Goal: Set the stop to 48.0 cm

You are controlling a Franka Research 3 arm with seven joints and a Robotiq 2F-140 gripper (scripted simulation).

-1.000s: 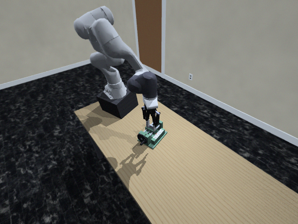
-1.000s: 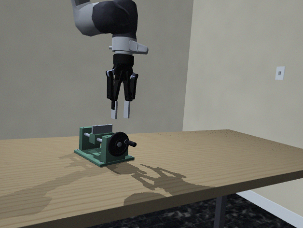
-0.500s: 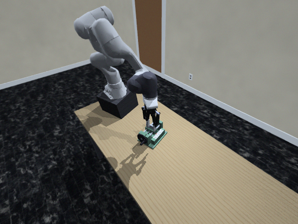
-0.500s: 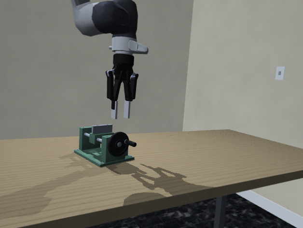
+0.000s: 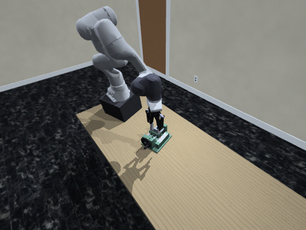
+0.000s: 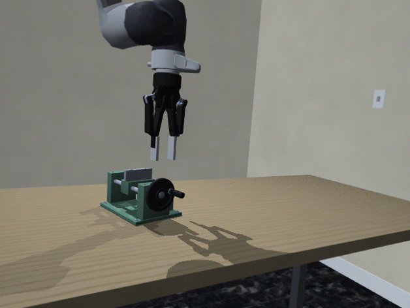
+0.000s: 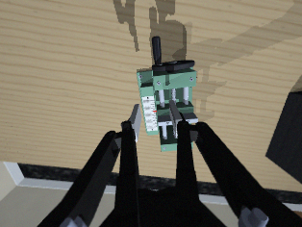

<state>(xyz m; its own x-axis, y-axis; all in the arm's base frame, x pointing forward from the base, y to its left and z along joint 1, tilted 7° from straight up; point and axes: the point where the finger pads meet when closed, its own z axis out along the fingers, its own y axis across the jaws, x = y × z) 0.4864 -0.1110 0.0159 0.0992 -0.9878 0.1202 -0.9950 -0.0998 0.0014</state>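
Right now my hand is 20 mm past the black handwheel, 80 mm to the left of it and 110 mm above it. Also, from my hand: stop block (40 mm behind, 50 mm to the left, 100 mm below).
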